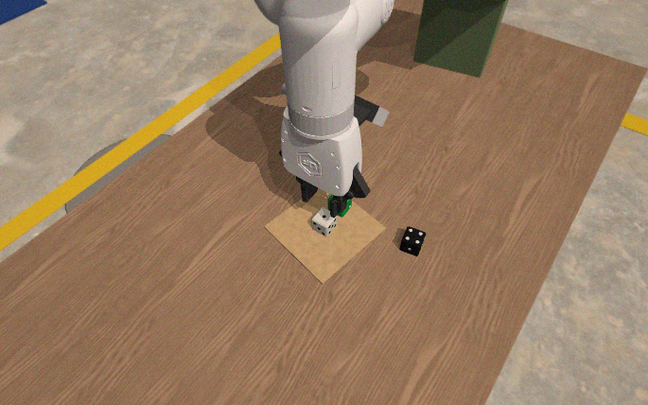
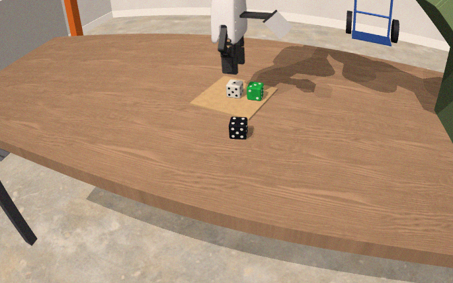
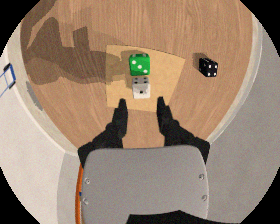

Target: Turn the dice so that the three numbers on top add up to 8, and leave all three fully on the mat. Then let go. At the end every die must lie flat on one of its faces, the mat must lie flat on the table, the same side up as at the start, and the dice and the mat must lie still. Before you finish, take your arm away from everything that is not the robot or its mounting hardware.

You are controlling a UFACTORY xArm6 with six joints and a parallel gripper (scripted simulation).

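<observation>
Now: hand 7 cm past the black die, 12 cm to the right of it and 7 cm above it. Round my hand: tan mat 9 cm below; white die 7 cm below; green die 4 cm behind, 1 cm to the right, 7 cm below.
</observation>
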